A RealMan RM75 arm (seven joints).
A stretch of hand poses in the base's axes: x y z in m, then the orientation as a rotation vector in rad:
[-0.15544, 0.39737, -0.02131, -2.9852, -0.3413, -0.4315]
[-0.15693, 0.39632, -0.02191, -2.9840, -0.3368, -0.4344]
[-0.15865, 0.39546, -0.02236, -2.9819, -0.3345, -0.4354]
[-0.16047, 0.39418, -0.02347, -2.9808, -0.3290, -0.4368]
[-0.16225, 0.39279, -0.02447, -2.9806, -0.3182, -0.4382]
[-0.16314, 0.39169, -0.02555, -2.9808, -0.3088, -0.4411]
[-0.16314, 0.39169, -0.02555, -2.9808, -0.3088, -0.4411]
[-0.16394, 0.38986, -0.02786, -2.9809, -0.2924, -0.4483]
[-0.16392, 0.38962, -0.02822, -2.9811, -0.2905, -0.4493]
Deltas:
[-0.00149, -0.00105, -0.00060, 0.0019, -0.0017, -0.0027]
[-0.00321, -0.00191, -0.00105, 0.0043, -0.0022, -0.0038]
[-0.00503, -0.00319, -0.00216, 0.0064, -0.0029, -0.0071]
[-0.00681, -0.00458, -0.00316, 0.0086, -0.0033, -0.0140]
[-0.00770, -0.00568, -0.00424, 0.0100, -0.0048, -0.0202]
[-0.00770, -0.00568, -0.00424, 0.0100, -0.0048, -0.0202]
[-0.00850, -0.00751, -0.00655, 0.0125, -0.0088, -0.0310]
[-0.00848, -0.00775, -0.00691, 0.0126, -0.0094, -0.0323]

